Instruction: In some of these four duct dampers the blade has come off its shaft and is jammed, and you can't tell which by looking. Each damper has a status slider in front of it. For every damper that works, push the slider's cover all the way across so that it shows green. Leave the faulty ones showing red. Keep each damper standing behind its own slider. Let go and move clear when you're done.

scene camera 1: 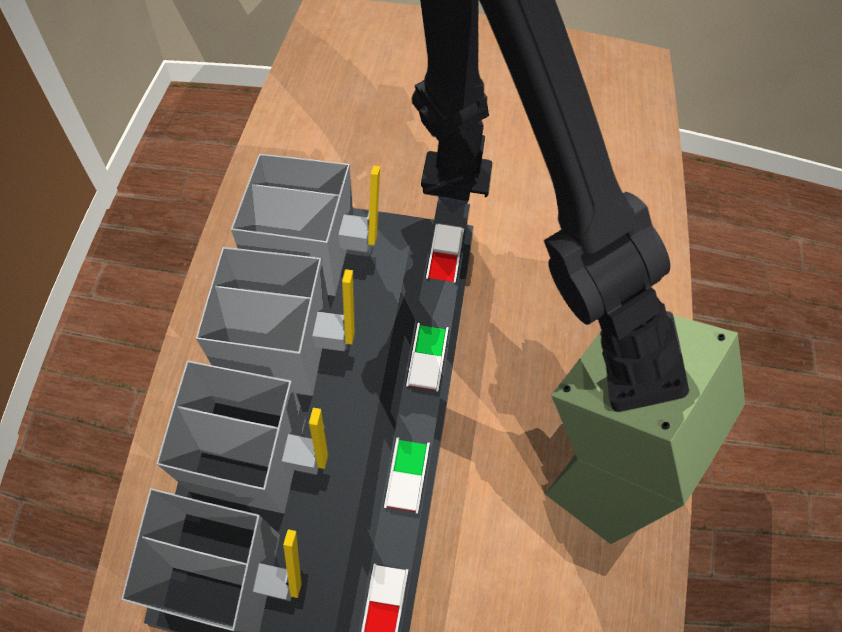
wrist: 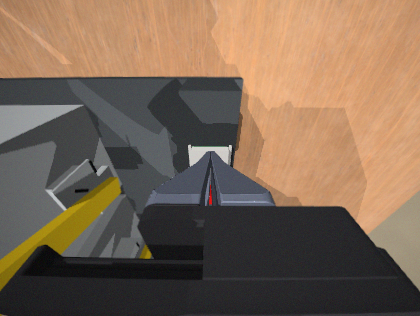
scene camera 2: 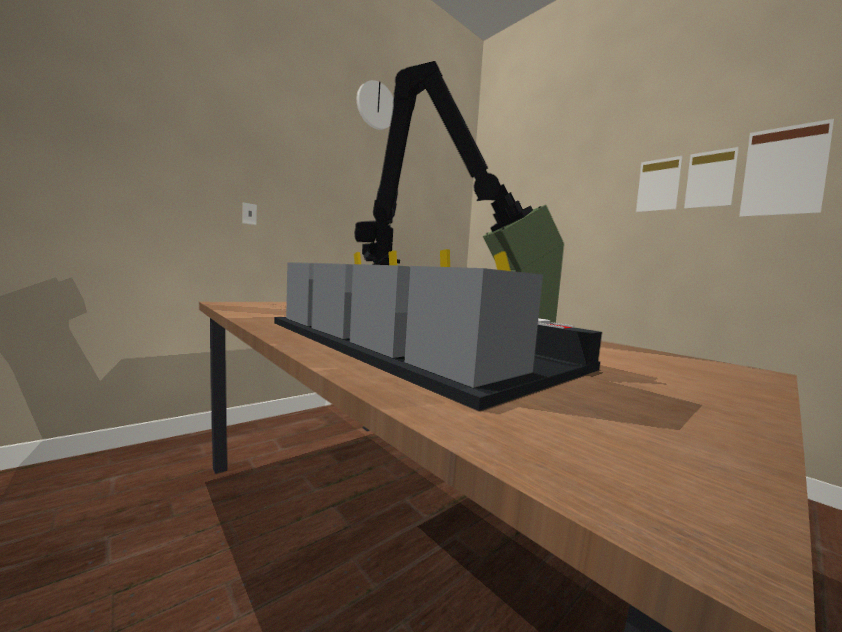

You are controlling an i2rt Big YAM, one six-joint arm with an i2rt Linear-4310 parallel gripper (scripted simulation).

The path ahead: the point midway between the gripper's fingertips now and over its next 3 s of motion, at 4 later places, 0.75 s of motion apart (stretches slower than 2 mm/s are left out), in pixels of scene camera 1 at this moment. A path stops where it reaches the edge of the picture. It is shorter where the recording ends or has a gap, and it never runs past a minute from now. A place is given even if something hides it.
My gripper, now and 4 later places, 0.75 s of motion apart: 452, 209; 451, 212; 451, 216; 450, 215; 451, 220
